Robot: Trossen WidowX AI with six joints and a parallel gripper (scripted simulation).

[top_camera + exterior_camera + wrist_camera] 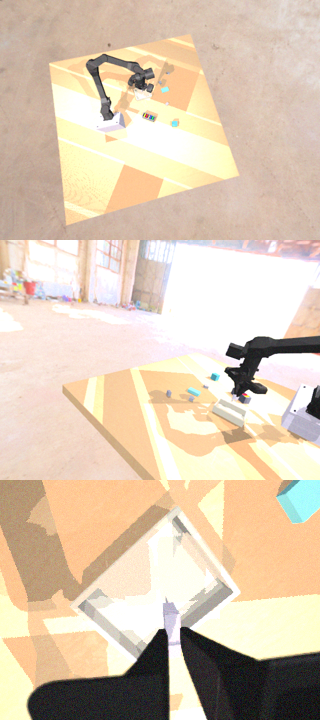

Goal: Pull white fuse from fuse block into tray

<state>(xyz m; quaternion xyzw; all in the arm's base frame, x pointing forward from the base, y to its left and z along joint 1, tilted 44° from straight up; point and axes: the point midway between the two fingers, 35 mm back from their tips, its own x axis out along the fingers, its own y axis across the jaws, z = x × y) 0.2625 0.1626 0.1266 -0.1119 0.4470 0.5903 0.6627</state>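
Right now my gripper tip is 1 cm above the white fuse. From my gripper tip the other things lie so: tray 9 cm below; then cyan cube 29 cm to the right, 22 cm ahead, 7 cm below; then flat cyan block 19 cm ahead, 9 cm below, 1 cm to the left.
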